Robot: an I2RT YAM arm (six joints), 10 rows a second.
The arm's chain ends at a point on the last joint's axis. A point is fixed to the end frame.
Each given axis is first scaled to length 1.
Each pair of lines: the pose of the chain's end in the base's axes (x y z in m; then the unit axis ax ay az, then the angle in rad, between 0 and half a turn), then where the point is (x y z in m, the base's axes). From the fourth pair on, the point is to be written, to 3 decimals.
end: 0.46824, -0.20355, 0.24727, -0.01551, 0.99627, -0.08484, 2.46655
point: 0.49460 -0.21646 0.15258
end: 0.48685, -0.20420, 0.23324, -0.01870, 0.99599, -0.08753, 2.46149
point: 0.51373 -0.21763 0.13877
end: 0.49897, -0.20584, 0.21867, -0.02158, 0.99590, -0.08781, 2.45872
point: 0.52614 -0.21935 0.12430
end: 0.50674, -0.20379, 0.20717, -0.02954, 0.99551, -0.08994, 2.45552
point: 0.534 -0.218 0.113
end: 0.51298, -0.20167, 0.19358, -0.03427, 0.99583, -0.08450, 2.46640
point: 0.540 -0.215 0.099
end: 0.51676, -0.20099, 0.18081, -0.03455, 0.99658, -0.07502, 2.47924
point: 0.542 -0.212 0.086
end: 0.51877, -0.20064, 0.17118, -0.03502, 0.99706, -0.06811, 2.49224
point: 0.543 -0.211 0.076
